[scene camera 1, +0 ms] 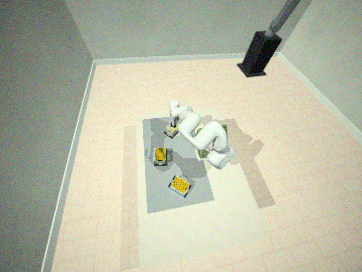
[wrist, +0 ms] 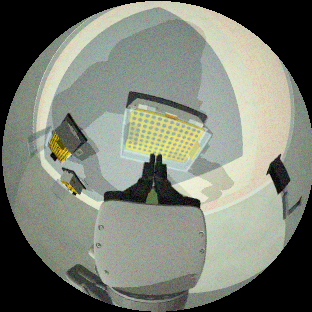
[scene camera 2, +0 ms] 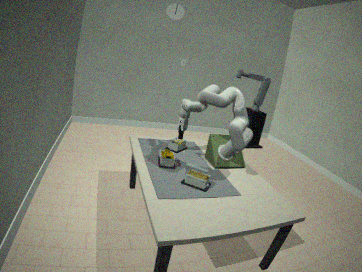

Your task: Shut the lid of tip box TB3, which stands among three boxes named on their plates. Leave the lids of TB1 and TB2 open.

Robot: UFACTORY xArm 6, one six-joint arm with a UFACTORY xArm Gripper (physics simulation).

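Places are measured from the arm's base along level axes (x back, y left, z down), in millimetres.
Where they show: gripper, fingertip midpoint: [scene camera 1: 174, 126] [wrist: 154, 160] [scene camera 2: 180, 138]; arm's base, link origin: [scene camera 1: 210, 144] [scene camera 2: 225, 152].
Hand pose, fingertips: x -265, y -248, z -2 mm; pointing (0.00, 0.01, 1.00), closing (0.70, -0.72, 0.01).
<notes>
Things, the pixels of their top centre, and the offset from my fingertips. Level surfaces: height alone.
- back tip box, top centre: [wrist: 159, 152] [scene camera 2: 179, 139] [scene camera 1: 174, 126] dx +0, dy -9, dz +13 mm
- middle tip box, top centre: [wrist: 54, 152] [scene camera 2: 167, 152] [scene camera 1: 160, 153] dx -172, dy +229, dz +16 mm
- grey mat, surface height: dz +90 mm
- pale table, surface height: dz +93 mm
The back tip box [scene camera 1: 171, 131] [scene camera 2: 177, 145] [wrist: 162, 135] holds a pale yellow rack, seen through its clear lid in the wrist view; the lid's exact angle is hard to tell. My gripper [scene camera 1: 173, 125] [scene camera 2: 180, 137] [wrist: 154, 160] is shut and empty, its fingertips at the clear lid's edge in the wrist view; contact is unclear. The middle tip box [scene camera 1: 160, 156] [scene camera 2: 167, 158] [wrist: 67, 140] and the front tip box [scene camera 1: 180, 186] [scene camera 2: 197, 178] [wrist: 72, 182] show yellow racks and raised clear lids. The name plates are not readable.
The boxes stand on a grey mat [scene camera 1: 155, 195] [scene camera 2: 165, 187] [wrist: 150, 60] on the pale table [scene camera 1: 165, 240] [scene camera 2: 225, 215]. The arm's green base [scene camera 2: 220, 150] stands right of the mat. A black pedestal [scene camera 1: 260, 52] [scene camera 2: 256, 127] with a grey arm stands beyond the table.
</notes>
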